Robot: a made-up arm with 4 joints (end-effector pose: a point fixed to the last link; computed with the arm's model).
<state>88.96 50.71 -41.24 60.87</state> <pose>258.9 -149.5 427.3 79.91 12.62 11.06</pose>
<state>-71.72 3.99 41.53 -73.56</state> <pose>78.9 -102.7 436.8 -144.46 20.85 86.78</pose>
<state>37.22 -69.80 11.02 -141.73</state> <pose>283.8 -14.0 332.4 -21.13 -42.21 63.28</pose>
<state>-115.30 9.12 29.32 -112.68</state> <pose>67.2 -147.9 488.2 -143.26 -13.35 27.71</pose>
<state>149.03 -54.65 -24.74 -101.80</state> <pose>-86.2 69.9 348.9 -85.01 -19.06 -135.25</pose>
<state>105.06 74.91 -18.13 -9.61</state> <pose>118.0 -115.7 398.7 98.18 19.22 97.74</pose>
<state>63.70 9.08 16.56 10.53</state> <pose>126.7 -54.0 377.1 43.51 70.97 34.20</pose>
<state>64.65 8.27 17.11 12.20</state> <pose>127.0 -50.8 376.5 41.58 70.10 33.95</pose>
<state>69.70 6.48 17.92 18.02</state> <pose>126.7 -38.2 375.8 37.34 66.04 36.19</pose>
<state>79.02 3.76 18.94 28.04</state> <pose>121.4 -14.7 375.9 32.98 58.62 43.39</pose>
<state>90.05 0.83 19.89 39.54</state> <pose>106.8 12.5 377.8 29.99 49.90 54.01</pose>
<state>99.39 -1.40 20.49 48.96</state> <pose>87.6 33.1 380.7 28.30 42.63 63.78</pose>
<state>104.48 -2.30 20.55 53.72</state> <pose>75.3 42.4 383.0 27.65 38.74 69.09</pose>
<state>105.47 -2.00 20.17 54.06</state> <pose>73.7 43.3 383.9 27.76 38.12 69.79</pose>
